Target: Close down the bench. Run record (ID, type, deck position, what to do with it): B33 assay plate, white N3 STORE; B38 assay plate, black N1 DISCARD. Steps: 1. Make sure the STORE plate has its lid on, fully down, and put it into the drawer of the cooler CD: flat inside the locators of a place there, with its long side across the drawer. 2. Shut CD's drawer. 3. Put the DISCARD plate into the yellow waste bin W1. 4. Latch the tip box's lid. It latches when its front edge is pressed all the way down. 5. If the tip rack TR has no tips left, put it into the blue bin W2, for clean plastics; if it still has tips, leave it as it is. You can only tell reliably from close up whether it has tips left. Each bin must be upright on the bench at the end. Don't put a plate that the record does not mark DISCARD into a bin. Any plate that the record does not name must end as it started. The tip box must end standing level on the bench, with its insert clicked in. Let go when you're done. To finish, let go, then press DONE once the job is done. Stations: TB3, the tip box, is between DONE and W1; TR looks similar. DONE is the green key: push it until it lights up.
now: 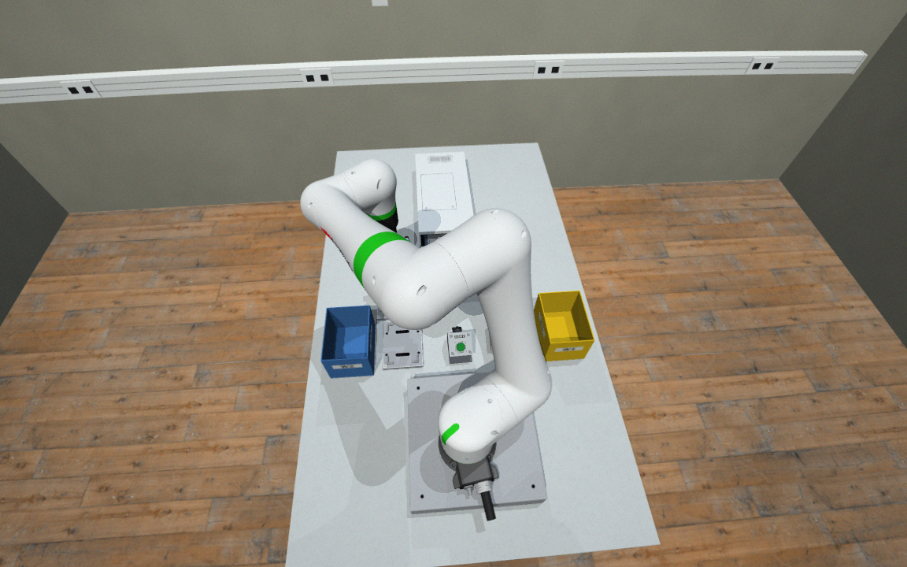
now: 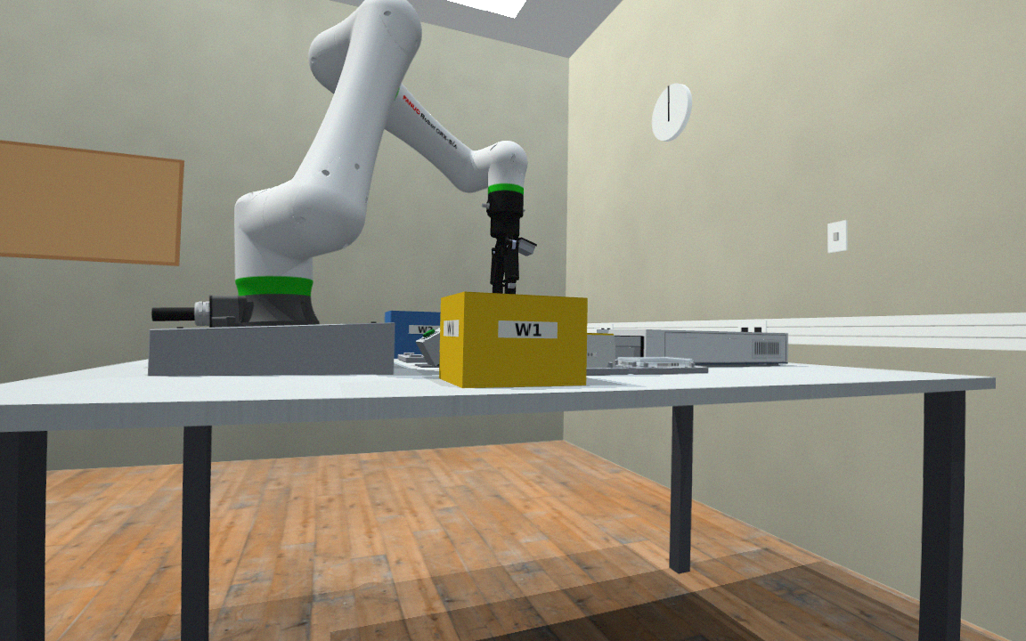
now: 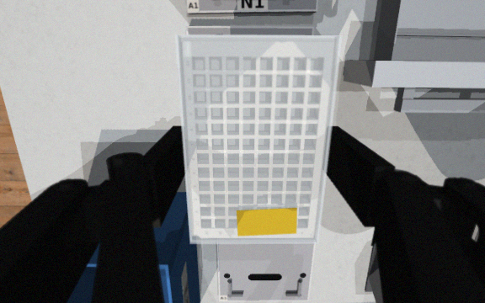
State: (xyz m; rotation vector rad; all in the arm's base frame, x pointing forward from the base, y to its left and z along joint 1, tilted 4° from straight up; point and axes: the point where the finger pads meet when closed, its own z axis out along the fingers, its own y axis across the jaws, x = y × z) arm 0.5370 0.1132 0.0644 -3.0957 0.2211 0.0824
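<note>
Now: the drawer 210 mm to the right of my hand, 130 mm ahead of it and 110 mm below it. The rest, counted from my hand: clear plate lid 20 mm below; grey N3 nest 150 mm below; white plate 20 mm below.
</note>
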